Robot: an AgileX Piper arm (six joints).
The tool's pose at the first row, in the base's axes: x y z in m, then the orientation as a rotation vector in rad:
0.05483 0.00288 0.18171 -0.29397 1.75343 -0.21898
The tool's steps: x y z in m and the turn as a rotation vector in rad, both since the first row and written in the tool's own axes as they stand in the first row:
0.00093 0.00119 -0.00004 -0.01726 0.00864 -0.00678
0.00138 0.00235 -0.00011 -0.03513 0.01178 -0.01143
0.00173 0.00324 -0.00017 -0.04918 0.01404 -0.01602
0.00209 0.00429 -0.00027 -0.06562 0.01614 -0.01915
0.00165 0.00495 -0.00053 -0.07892 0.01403 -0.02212
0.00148 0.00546 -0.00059 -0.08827 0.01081 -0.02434
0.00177 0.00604 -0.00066 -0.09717 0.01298 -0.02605
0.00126 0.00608 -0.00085 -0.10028 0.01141 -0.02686
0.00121 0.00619 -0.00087 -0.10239 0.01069 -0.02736
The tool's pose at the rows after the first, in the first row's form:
0.05453 0.00372 0.18049 -0.31193 1.76383 -0.21037
0.05429 0.00467 0.17973 -0.32882 1.76902 -0.19867
0.05409 0.00541 0.17914 -0.34295 1.77272 -0.19007
0.05385 0.00629 0.17851 -0.35754 1.77668 -0.17827
0.05363 0.00705 0.17877 -0.36994 1.77600 -0.16836
0.05356 0.00759 0.17878 -0.37886 1.77374 -0.16118
0.05339 0.00804 0.17835 -0.38672 1.77680 -0.15495
0.05330 0.00824 0.17885 -0.38978 1.77553 -0.15253
0.05328 0.00836 0.17886 -0.39178 1.77502 -0.15091

